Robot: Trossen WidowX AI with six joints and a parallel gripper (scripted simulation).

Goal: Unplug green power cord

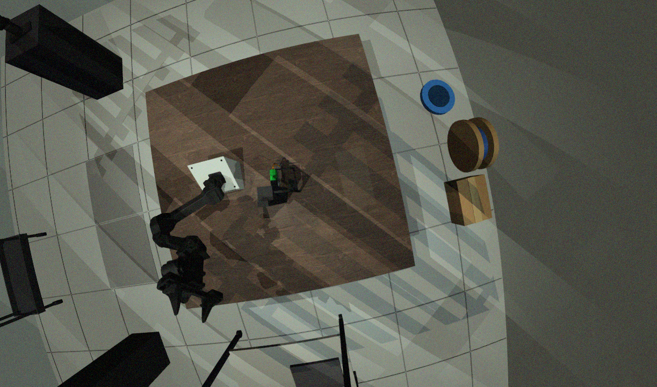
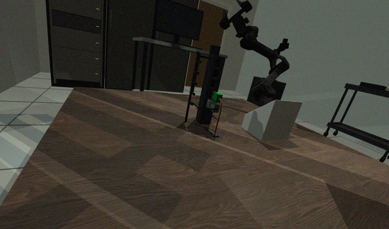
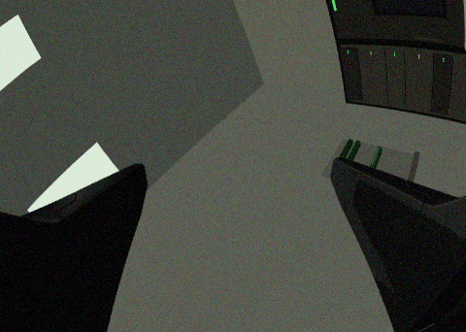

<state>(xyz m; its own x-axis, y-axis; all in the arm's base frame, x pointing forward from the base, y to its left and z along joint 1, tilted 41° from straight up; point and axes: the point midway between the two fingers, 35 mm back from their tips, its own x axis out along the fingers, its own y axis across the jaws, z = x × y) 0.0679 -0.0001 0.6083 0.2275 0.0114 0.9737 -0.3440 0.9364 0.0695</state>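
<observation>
My gripper tip is 21 cm short of the green plug, 35 cm to the right of it and 45 cm above it. From my gripper tip the other things lie so: thin black rack: 29 cm ahead, 28 cm to the left, 45 cm below.
</observation>
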